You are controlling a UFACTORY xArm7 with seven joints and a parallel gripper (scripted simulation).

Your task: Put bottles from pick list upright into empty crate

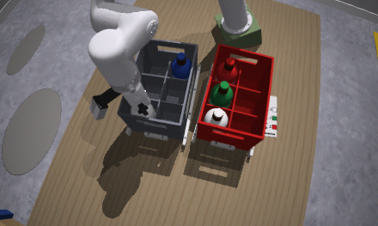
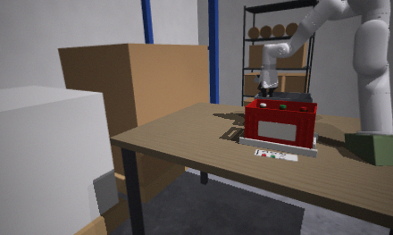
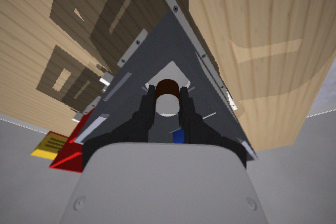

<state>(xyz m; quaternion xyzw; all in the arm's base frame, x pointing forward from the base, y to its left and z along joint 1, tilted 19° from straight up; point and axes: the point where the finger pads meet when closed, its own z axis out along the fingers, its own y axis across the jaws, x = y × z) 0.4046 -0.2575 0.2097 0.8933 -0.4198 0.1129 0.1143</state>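
My hand is 8 cm past the grey crate, 7 cm above it and 5 cm to the right of it. Also, from my hand: green bottle (25 cm to the left, 7 cm below, 7 cm behind); then red crate (29 cm to the left, 7 cm below, 6 cm behind); then blue-label bottle (17 cm behind, 11 cm to the left, 7 cm below).
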